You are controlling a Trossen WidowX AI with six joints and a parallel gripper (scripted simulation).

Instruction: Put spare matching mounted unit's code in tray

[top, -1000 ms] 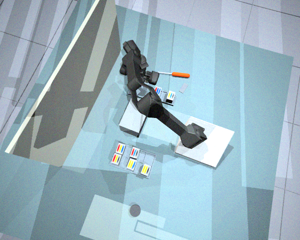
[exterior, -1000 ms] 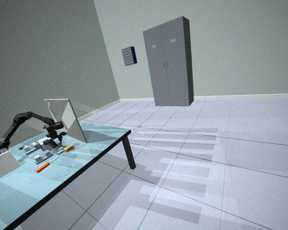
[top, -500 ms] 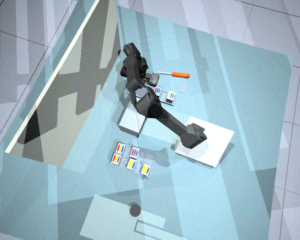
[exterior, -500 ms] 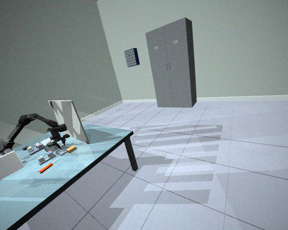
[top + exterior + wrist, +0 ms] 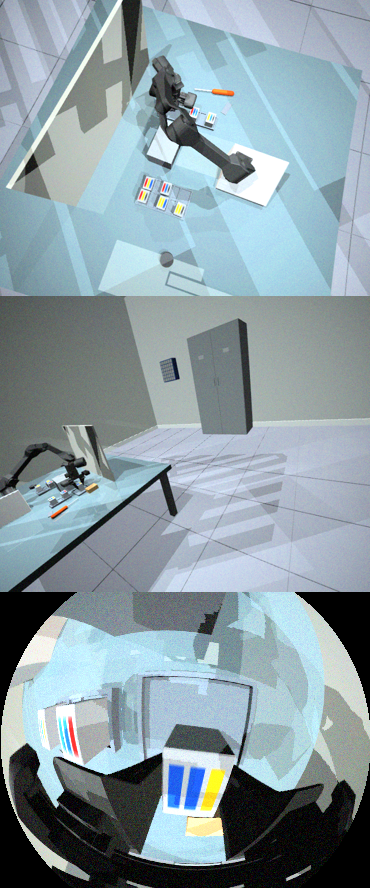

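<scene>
The spare is 20 mm above my gripper tip. From my gripper tip the other things lie so: flat grey tray (20 mm below); then rack (140 mm behind, 20 mm below); then tan block (50 mm ahead, 90 mm to the right, 10 mm below).
</scene>
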